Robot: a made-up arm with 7 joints.
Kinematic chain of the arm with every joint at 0, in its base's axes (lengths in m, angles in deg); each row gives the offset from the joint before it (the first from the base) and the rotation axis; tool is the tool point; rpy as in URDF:
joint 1: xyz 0 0 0.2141 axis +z
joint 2: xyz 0 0 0 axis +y
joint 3: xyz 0 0 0.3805 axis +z
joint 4: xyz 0.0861 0 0 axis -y
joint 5: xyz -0.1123 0 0.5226 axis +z
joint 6: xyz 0 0 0 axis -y
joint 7: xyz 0.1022 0 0 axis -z
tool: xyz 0 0 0 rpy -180 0 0
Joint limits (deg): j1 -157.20..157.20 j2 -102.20..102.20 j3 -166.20..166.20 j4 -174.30..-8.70 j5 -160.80..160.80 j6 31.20..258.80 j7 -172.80..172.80
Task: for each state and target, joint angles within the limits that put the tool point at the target. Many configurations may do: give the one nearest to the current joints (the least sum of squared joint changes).
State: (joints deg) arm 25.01 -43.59 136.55 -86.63 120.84 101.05 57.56
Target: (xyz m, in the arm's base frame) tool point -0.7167 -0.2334 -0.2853
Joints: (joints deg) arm 37.32 -78.02 159.35 -80.21 120.75 95.60 57.56
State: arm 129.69 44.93 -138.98 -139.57 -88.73 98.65 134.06
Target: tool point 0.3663 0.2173 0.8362
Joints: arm 135.15 56.14 -145.49 -111.37 -88.05 97.63 134.06
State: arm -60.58 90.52 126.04 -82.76 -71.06 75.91 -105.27
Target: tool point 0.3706 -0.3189 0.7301
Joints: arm -91.81 102.20 148.83 -116.74 -67.98 70.95 -105.27
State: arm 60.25 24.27 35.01 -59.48 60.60 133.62 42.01
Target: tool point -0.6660 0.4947 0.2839
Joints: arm 101.86 39.05 56.14 -97.18 63.27 129.02 42.01
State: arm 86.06 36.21 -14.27 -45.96 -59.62 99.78 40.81
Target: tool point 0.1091 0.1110 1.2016
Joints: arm 82.11 -21.19 -13.81 -49.99 -61.35 104.73 40.81
